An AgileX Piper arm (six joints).
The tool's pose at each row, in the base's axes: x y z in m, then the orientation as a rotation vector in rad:
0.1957 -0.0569 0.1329 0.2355 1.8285 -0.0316
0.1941 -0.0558 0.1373 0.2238 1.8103 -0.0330
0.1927 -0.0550 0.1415 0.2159 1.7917 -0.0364
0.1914 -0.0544 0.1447 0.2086 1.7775 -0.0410
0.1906 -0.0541 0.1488 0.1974 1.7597 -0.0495
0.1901 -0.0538 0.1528 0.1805 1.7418 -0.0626
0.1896 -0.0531 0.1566 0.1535 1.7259 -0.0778
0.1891 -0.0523 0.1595 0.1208 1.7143 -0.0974
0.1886 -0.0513 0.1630 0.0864 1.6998 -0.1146
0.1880 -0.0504 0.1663 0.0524 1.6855 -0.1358
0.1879 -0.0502 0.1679 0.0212 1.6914 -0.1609
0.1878 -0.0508 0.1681 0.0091 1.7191 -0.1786
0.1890 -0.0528 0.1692 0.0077 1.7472 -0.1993
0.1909 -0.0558 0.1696 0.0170 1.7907 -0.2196
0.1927 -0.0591 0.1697 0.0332 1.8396 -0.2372
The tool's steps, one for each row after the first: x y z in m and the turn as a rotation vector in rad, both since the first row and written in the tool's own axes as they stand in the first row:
-0.0037 0.0012 -0.0029 -0.0061 -0.0190 -0.0070
-0.0072 0.0022 -0.0054 -0.0089 -0.0383 -0.0124
-0.0099 0.0029 -0.0076 -0.0103 -0.0532 -0.0185
-0.0136 0.0034 -0.0095 -0.0113 -0.0723 -0.0291
-0.0172 0.0041 -0.0111 -0.0121 -0.0921 -0.0461
-0.0206 0.0050 -0.0127 -0.0168 -0.1105 -0.0715
-0.0232 0.0060 -0.0141 -0.0212 -0.1250 -0.1038
-0.0263 0.0073 -0.0157 -0.0284 -0.1419 -0.1359
-0.0291 0.0084 -0.0173 -0.0324 -0.1585 -0.1700
-0.0306 0.0087 -0.0178 -0.0312 -0.1546 -0.2058
-0.0309 0.0081 -0.0179 -0.0238 -0.1280 -0.2255
-0.0325 0.0065 -0.0167 -0.0087 -0.1008 -0.2392
-0.0338 0.0039 -0.0146 0.0124 -0.0579 -0.2460
-0.0348 0.0010 -0.0124 0.0353 -0.0093 -0.2468

